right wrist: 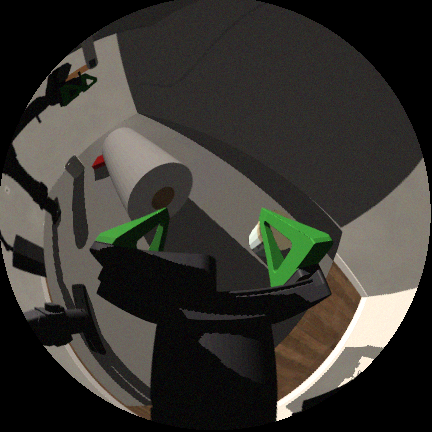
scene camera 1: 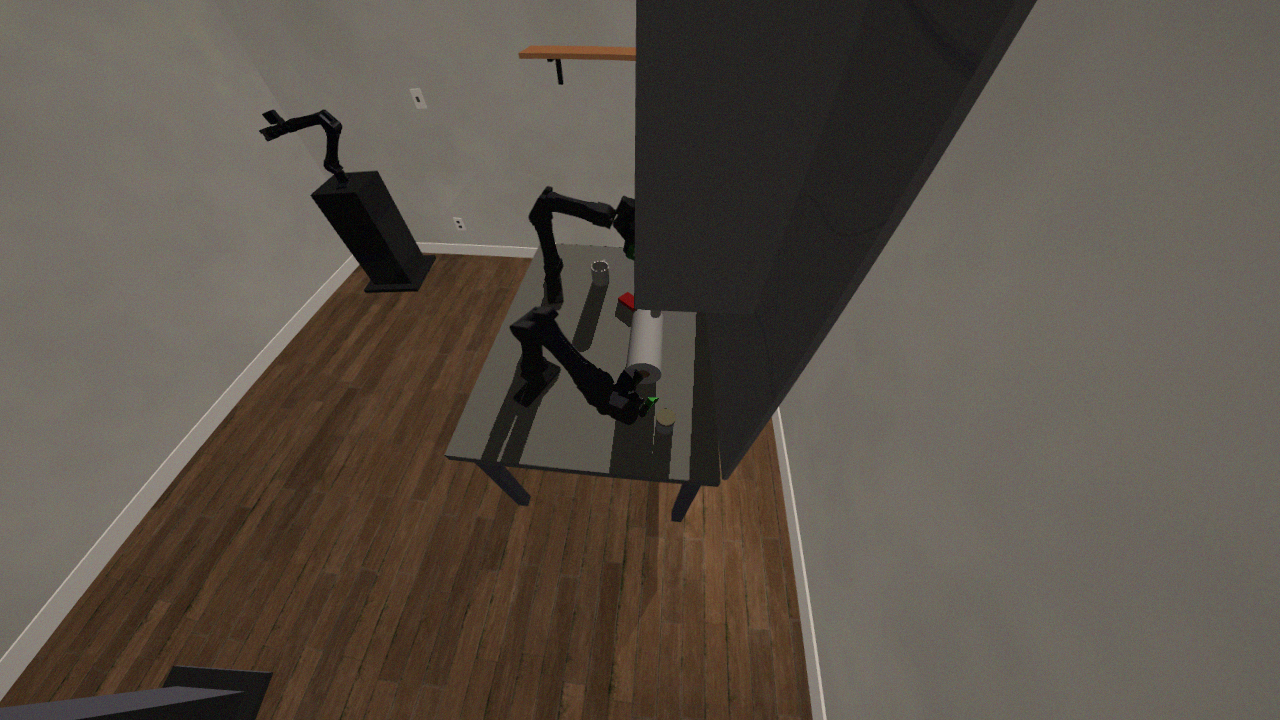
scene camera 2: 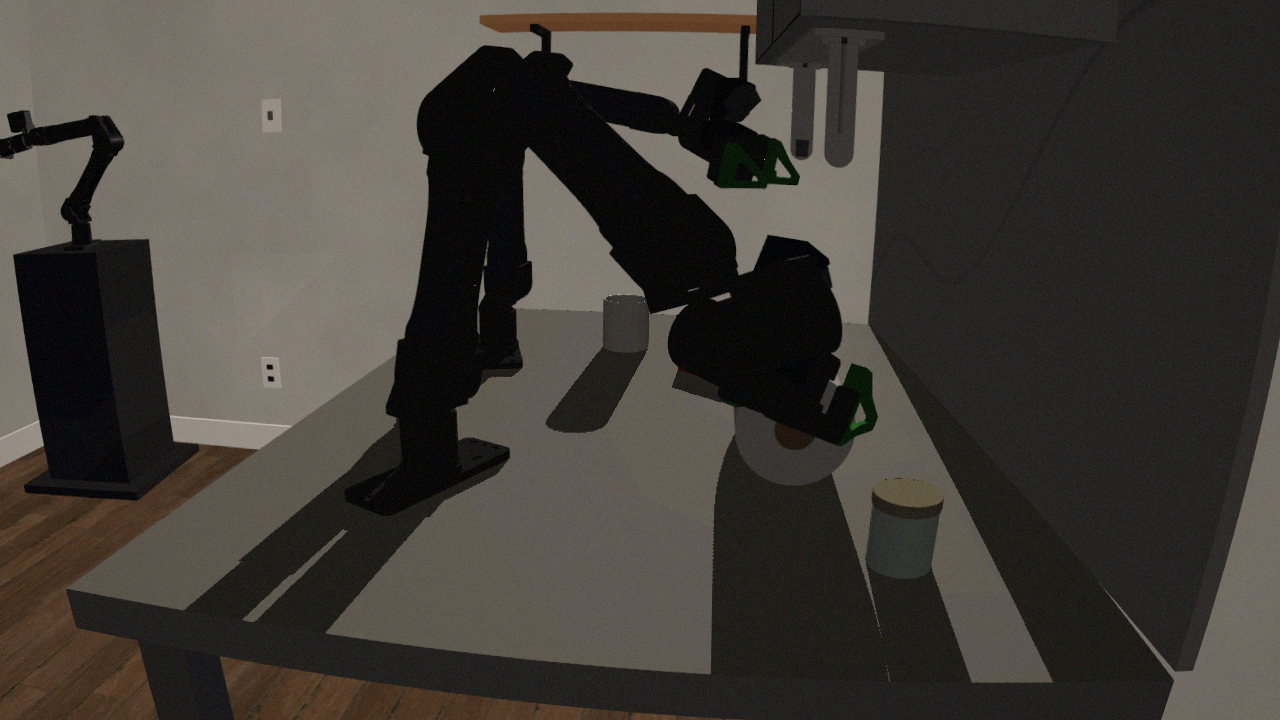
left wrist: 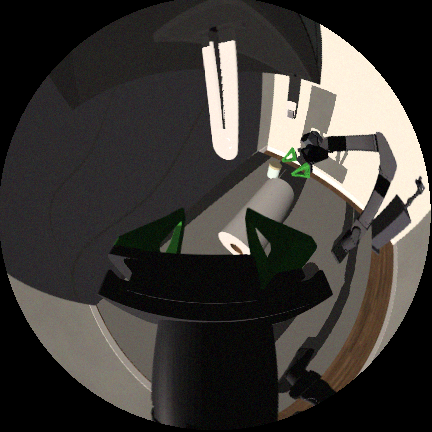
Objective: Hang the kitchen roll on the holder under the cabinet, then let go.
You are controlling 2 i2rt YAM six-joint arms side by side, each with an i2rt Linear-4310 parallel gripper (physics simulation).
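Places are measured from the left arm's base along level axes (x ahead, y left, z up), in centimetres.
Pixels of known places: left gripper, fingertip midpoint: [right wrist: 89,83] [scene camera 2: 782,182] [left wrist: 214,212]; right gripper, fingertip midpoint: [right wrist: 213,212] [scene camera 1: 648,389] [scene camera 2: 831,408] [left wrist: 286,166]; left arm's base, origin of the base link: [right wrist: 55,209] [scene camera 1: 554,289] [scene camera 2: 498,353] [left wrist: 292,371]; right arm's base, origin of the base link: [right wrist: 86,319] [scene camera 1: 538,383] [scene camera 2: 431,477] [left wrist: 344,245].
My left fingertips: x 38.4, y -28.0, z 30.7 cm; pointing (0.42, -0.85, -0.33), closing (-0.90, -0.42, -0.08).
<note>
Ahead of a thing's pixels: the offset from my left fingertips to its top centre. "spot": to the spot under its first point. Level surfaces: height alone.
The white kitchen roll {dx -5.7, dy -19.2, dz -17.8 cm} [scene camera 1: 646,344] [scene camera 2: 792,467] [left wrist: 270,200] [right wrist: 131,157] lies on its side on the table {dz -30.7 cm} [scene camera 2: 554,555], its brown core showing at the ends. The holder {dx -3.0, dy -18.2, dz +18.2 cm} [scene camera 2: 840,111] [left wrist: 227,135] has two pale arms hanging from the cabinet's underside, with no roll between them. My left gripper [scene camera 2: 767,165] [left wrist: 214,212] is partly open and empty, high above the table near the holder; the cabinet partly hides it in scene camera 1. My right gripper [left wrist: 285,166] [right wrist: 213,212] is wide open and empty near the roll's lower end in scene camera 1.
A lidded jar {dx -6.4, dy -50.9, dz -23.7 cm} [scene camera 1: 665,422] [scene camera 2: 903,541] stands near the right gripper. A grey cup {spot: dx -17.0, dy +25.3, dz -24.1 cm} [scene camera 1: 599,275] [scene camera 2: 624,324] and a red block {dx -5.6, dy +11.2, dz -28.7 cm} [scene camera 1: 627,300] [right wrist: 98,161] are farther back. The cabinet [scene camera 1: 716,161] [scene camera 2: 948,40] overhangs the table. Another arm stands on a black pedestal [scene camera 2: 89,367].
</note>
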